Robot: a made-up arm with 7 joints.
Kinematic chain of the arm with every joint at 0, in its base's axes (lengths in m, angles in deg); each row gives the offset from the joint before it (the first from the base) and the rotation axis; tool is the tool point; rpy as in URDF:
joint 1: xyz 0 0 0 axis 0.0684 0.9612 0.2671
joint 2: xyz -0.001 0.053 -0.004 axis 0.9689 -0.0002 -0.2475
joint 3: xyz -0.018 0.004 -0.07 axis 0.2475 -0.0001 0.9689
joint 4: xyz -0.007 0 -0.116 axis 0.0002 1 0
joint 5: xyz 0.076 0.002 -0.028 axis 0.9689 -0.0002 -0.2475
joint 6: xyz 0.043 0 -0.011 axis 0.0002 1 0
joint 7: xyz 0.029 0 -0.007 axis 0.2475 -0.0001 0.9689
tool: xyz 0 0 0 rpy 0 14.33 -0.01
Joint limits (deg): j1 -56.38..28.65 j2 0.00..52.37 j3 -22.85..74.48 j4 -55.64..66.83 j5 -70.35..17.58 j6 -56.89..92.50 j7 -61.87..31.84
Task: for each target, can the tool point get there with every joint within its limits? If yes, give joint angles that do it. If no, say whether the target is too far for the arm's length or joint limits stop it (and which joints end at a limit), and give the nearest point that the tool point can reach.
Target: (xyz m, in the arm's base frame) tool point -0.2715 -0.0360 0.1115
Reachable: no: joint limits stop it (at a limit: joint 1, joint 2, joint 3, joint 4, joint 6) | nearest point -0.0627 0.1525 -0.0453 | short by 0.322 m
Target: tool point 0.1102 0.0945 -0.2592
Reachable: yes | joints -0.01 15.38 -8.35 8.27 7.56 12.89 -36.56
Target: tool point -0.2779 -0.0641 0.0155
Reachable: no: joint limits stop it (at a limit: joint 1, joint 2, joint 3, joint 4, joint 5, joint 6) | nearest point -0.2246 0.0842 -0.2311 | short by 0.293 m
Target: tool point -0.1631 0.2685 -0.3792
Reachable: no: too far | nearest point -0.1216 0.2124 -0.2814 | short by 0.120 m
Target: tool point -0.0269 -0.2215 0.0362
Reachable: no: joint limits stop it (at a limit: joint 1, joint 2, joint 3, joint 4, joint 5) | nearest point 0.1226 -0.0403 -0.0035 | short by 0.238 m
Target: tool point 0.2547 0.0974 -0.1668
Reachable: yes | joints -35.85 13.90 6.22 21.71 -29.03 -7.24 -19.60
